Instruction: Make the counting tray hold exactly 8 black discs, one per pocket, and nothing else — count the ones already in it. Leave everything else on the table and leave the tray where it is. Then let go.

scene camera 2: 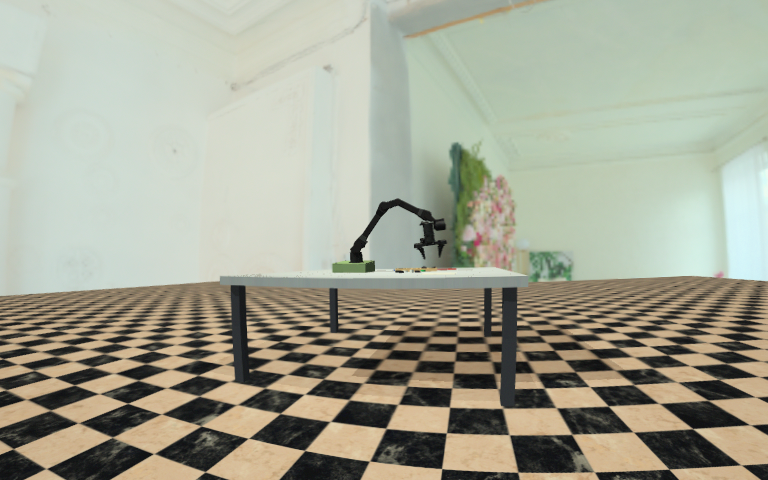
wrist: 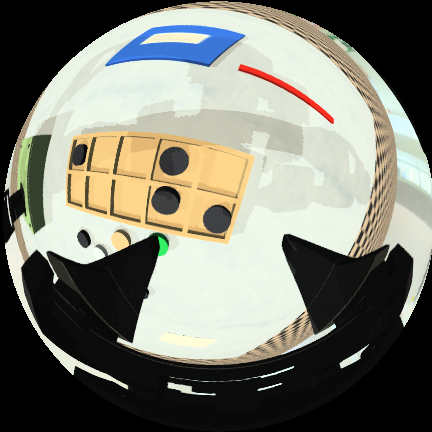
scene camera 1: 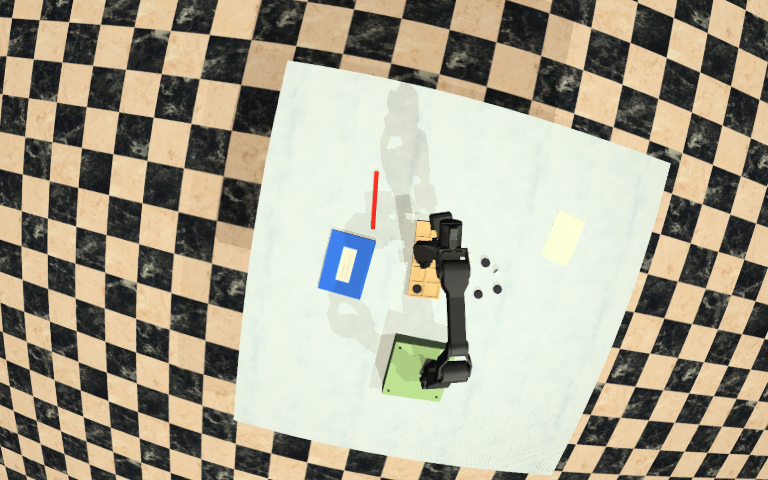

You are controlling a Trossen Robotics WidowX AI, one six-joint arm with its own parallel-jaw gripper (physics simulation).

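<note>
The tan counting tray [scene camera 1: 432, 289] [wrist: 131, 194] has two rows of five pockets. In the wrist view the upper row holds a black disc [wrist: 79, 154] in its far-left pocket and another black disc [wrist: 174, 161] in its fourth. The lower row holds a black disc [wrist: 165, 200] in its fourth pocket and a black disc [wrist: 217, 218] in its fifth, at the near right corner. The other pockets look empty. My gripper [scene camera 2: 432, 257] [wrist: 221, 241] is open and empty above the tray's edge by that corner. Loose black discs [scene camera 1: 485, 262] [scene camera 1: 497, 289] [scene camera 1: 478, 294] lie right of the tray; the arm hides part of it.
A green disc [wrist: 162, 245], a tan disc [wrist: 120, 239] and a white disc [wrist: 100, 251] lie beside the tray. A blue panel [scene camera 1: 365, 257] [wrist: 220, 50], a red stick [scene camera 1: 374, 199] [wrist: 290, 90] and a pale yellow sheet [scene camera 1: 562, 238] lie farther out. The arm stands on a green base [scene camera 1: 404, 367].
</note>
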